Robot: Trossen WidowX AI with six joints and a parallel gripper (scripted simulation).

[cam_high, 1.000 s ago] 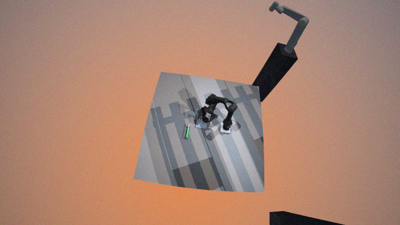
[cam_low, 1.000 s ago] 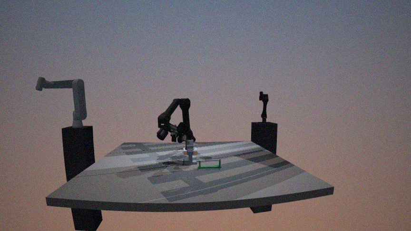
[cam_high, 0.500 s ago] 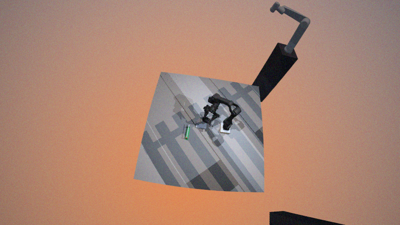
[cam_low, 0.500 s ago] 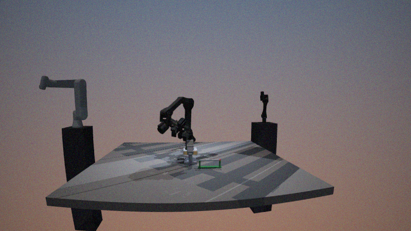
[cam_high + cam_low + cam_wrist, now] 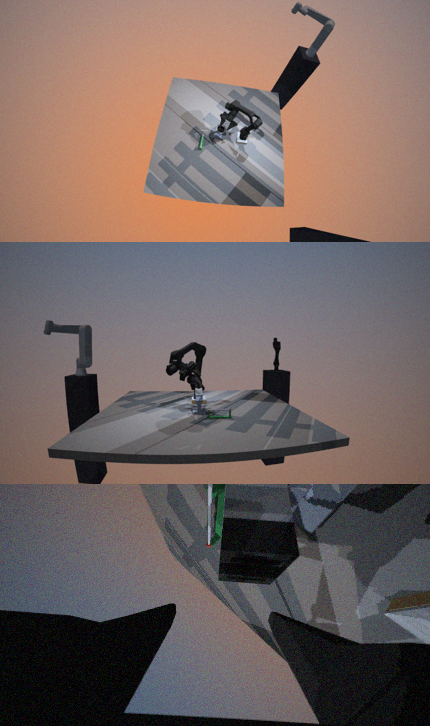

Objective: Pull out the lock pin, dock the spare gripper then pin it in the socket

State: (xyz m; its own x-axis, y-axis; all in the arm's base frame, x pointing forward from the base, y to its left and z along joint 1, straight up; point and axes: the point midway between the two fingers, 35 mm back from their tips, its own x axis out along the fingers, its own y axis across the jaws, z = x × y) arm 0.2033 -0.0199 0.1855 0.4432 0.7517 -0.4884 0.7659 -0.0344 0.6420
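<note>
Right now the green bracket is 180 mm below my gripper tip, 180 mm ahead of it and 90 mm to the left of it. Round my gripper tip: spare gripper: 80 mm below, 40 mm ahead, 20 mm to the right; socket: 150 mm below, 60 mm ahead, 20 mm to the right.
</note>
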